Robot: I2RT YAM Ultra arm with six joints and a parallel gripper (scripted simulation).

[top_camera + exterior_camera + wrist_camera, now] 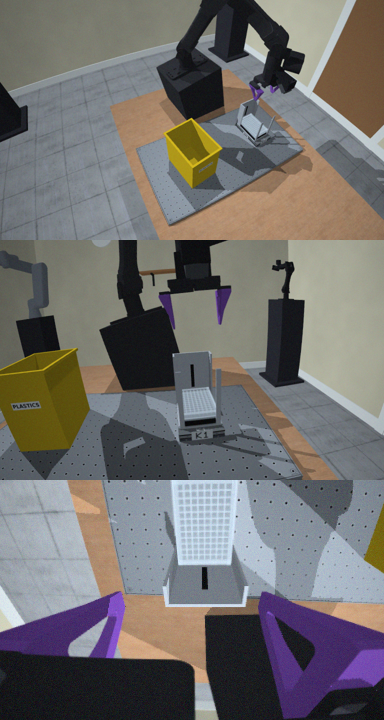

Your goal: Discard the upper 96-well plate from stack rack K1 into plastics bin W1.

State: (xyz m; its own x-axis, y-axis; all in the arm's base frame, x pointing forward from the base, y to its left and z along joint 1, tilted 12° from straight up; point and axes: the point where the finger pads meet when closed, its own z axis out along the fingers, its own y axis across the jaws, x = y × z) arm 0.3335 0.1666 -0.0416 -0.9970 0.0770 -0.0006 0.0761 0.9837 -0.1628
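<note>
Now: hand 200 mm above the black plate and 10 mm to the left of it. The rest, counted from my hand: yellow plastics bin W1: 360 mm to the right, 140 mm below, 10 mm ahead.
</note>
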